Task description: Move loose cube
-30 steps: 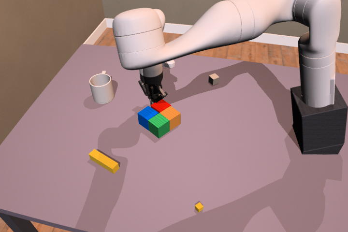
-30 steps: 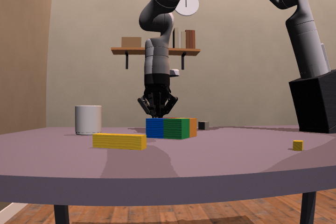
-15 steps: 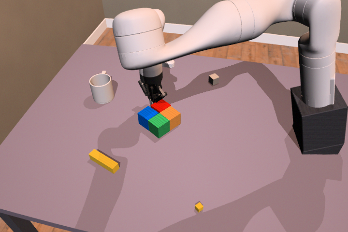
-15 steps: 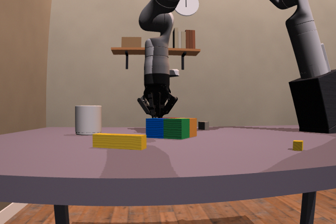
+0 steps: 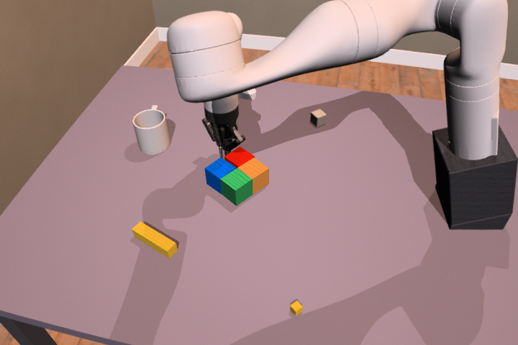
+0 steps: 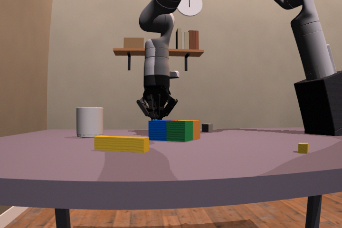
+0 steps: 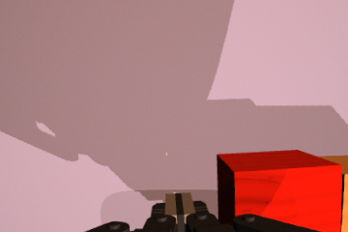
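My hand is 5 cm past the red cube, 2 cm to the right of it and 1 cm above it. Round my hand: orange cube 9 cm behind, 4 cm to the left, 1 cm below; then blue cube 2 cm behind, 7 cm to the left, 1 cm below; then green cube 7 cm behind, 9 cm to the left, 1 cm below.
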